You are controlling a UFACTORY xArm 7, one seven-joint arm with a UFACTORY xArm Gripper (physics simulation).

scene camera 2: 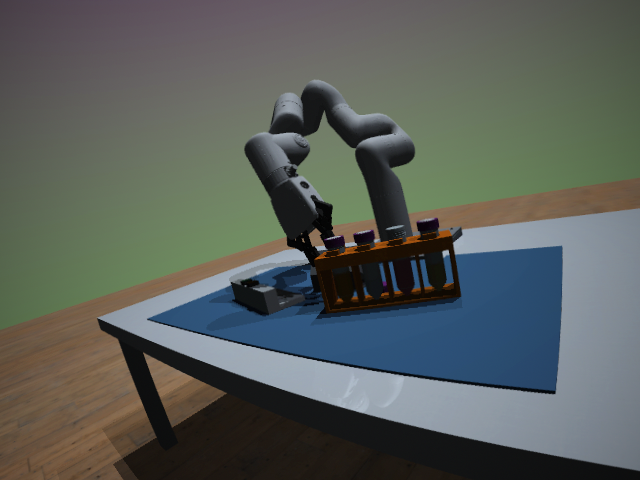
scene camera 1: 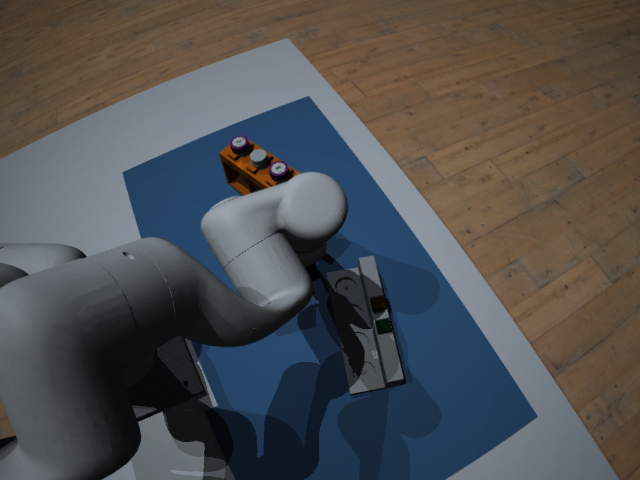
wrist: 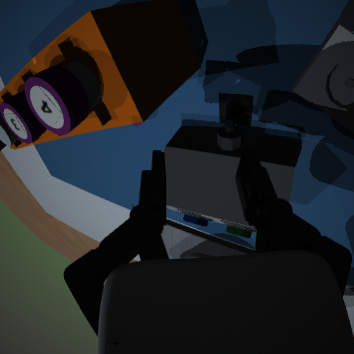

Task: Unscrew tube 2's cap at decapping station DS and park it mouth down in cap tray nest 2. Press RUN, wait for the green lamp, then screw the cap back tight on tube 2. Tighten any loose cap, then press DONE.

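Places are measured from the arm's base along level axes (x ahead, y left, z up), in centimetres.
Pixels of known places: gripper, fingertip midpoint: [wrist: 201, 163].
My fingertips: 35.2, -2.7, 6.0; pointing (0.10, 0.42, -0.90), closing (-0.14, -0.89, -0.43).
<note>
Ahead of a thing's pixels: the offset from my fingertips to its middle, as dx, dy, dz. "spot": to the spot under its first point. Level surfaces: height alone.
The orange rack @(+4.7, +13.7, -2.3) [scene camera 1: 233, 161] [scene camera 2: 379, 253] [wrist: 120, 95] holds upright tubes. Caps 4 @(+6.5, +6.1, +3.9) [scene camera 2: 333, 241] [wrist: 49, 106] and 3 @(+5.3, +11.2, +3.9) [scene camera 1: 278, 169] [scene camera 2: 363, 237] [wrist: 16, 122] are purple, as is the far-end cap @(+3.1, +21.3, +3.9) [scene camera 1: 239, 143] [scene camera 2: 428, 224]. Tube 2 @(+4.2, +16.2, -1.3) [scene camera 1: 258, 158] [scene camera 2: 395, 231] stands there with a pale top and no purple cap. A small purple thing @(spot: +5.4, +12.8, -4.9) [scene camera 2: 383, 286] shows low behind the rack. My gripper [scene camera 2: 319, 250] [wrist: 201, 163] is partly open and empty, beside the rack's tube 4 end. A grey block @(-6.3, -0.6, -3.3) [wrist: 225, 180] with a small post shows beyond the fingers. The arm hides the gripper in scene camera 1.
A pale tray @(+1.8, -17.0, -4.8) [scene camera 1: 368, 382] [scene camera 2: 271, 302] [wrist: 320, 72] with round nests lies on the blue mat @(dz -7.5) [scene camera 1: 439, 356] [scene camera 2: 496, 335]. Its raised strip carries a brown block @(spot: +5.1, -16.7, -2.1) [scene camera 1: 378, 303] and a green block @(spot: +3.4, -20.1, -2.1) [scene camera 1: 383, 325]. Blue @(-8.5, +1.6, -1.1) [wrist: 195, 220] and green @(-8.6, -2.9, -1.1) [wrist: 239, 231] buttons show beyond the grey block.
</note>
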